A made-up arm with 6 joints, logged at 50 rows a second.
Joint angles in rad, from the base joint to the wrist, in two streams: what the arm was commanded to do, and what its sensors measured. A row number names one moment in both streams.
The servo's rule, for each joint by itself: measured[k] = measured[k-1] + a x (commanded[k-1-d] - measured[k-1]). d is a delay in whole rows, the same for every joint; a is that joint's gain. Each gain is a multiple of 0.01, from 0.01 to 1. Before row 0 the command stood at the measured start. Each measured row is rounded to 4 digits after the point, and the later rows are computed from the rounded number. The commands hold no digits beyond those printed.
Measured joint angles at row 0:
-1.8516 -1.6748 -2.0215 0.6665 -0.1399 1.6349
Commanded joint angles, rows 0 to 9:
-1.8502 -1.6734 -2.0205 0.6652 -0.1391 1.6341
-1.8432 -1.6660 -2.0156 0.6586 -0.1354 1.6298
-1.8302 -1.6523 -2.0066 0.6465 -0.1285 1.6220
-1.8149 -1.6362 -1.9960 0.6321 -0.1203 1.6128
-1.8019 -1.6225 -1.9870 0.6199 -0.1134 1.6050
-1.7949 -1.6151 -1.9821 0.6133 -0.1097 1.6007
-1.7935 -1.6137 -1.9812 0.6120 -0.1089 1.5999
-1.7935 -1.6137 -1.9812 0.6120 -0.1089 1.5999
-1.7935 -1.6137 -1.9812 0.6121 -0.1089 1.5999
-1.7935 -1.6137 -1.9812 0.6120 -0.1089 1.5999
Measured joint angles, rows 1 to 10:
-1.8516 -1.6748 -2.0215 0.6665 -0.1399 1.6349
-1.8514 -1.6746 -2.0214 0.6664 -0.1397 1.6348
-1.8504 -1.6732 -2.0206 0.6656 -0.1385 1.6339
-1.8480 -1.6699 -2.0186 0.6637 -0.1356 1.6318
-1.8440 -1.6645 -2.0154 0.6605 -0.1312 1.6284
-1.8389 -1.6578 -2.0114 0.6564 -0.1260 1.6242
-1.8336 -1.6510 -2.0073 0.6521 -0.1213 1.6200
-1.8288 -1.6450 -2.0036 0.6481 -0.1177 1.6164
-1.8246 -1.6400 -2.0005 0.6445 -0.1151 1.6134
-1.8209 -1.6358 -1.9978 0.6413 -0.1133 1.6110
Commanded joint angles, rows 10 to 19:
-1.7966 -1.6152 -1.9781 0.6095 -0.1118 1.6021
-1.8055 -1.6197 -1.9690 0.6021 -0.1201 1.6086
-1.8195 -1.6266 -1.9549 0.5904 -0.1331 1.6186
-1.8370 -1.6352 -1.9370 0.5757 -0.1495 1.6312
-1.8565 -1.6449 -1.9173 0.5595 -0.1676 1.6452
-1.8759 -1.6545 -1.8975 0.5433 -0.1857 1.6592
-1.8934 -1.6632 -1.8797 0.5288 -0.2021 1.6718
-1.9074 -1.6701 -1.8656 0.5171 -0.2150 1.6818
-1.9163 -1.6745 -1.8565 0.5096 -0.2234 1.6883
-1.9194 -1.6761 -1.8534 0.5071 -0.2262 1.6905
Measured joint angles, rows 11 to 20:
-1.8176 -1.6323 -1.9955 0.6384 -0.1120 1.6090
-1.8151 -1.6296 -1.9931 0.6355 -0.1119 1.6078
-1.8139 -1.6280 -1.9897 0.6322 -0.1143 1.6079
-1.8146 -1.6278 -1.9848 0.6280 -0.1198 1.6098
-1.8173 -1.6290 -1.9781 0.6228 -0.1284 1.6137
-1.8220 -1.6315 -1.9696 0.6165 -0.1398 1.6194
-1.8285 -1.6352 -1.9595 0.6092 -0.1531 1.6266
-1.8363 -1.6397 -1.9483 0.6012 -0.1673 1.6347
-1.8448 -1.6446 -1.9367 0.5928 -0.1811 1.6432
-1.8534 -1.6494 -1.9255 0.5845 -0.1934 1.6513

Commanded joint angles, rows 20 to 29:
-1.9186 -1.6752 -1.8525 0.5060 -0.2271 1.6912
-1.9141 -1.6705 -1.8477 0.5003 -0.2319 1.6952
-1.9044 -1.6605 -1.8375 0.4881 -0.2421 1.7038
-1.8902 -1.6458 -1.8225 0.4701 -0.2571 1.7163
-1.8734 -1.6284 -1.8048 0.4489 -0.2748 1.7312
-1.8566 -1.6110 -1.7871 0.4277 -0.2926 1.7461
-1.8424 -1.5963 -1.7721 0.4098 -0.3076 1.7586
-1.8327 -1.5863 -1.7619 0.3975 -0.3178 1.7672
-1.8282 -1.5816 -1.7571 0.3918 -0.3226 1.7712
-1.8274 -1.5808 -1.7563 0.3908 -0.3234 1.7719
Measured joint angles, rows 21 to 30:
-1.8613 -1.6537 -1.9154 0.5768 -0.2029 1.6584
-1.8682 -1.6571 -1.9066 0.5697 -0.2099 1.6643
-1.8737 -1.6592 -1.8984 0.5628 -0.2163 1.6699
-1.8774 -1.6594 -1.8899 0.5553 -0.2238 1.6760
-1.8789 -1.6572 -1.8805 0.5468 -0.2335 1.6833
-1.8782 -1.6526 -1.8699 0.5370 -0.2455 1.6919
-1.8756 -1.6459 -1.8583 0.5261 -0.2592 1.7017
-1.8716 -1.6380 -1.8462 0.5145 -0.2732 1.7119
-1.8669 -1.6297 -1.8344 0.5028 -0.2861 1.7219
-1.8623 -1.6220 -1.8236 0.4917 -0.2967 1.7308

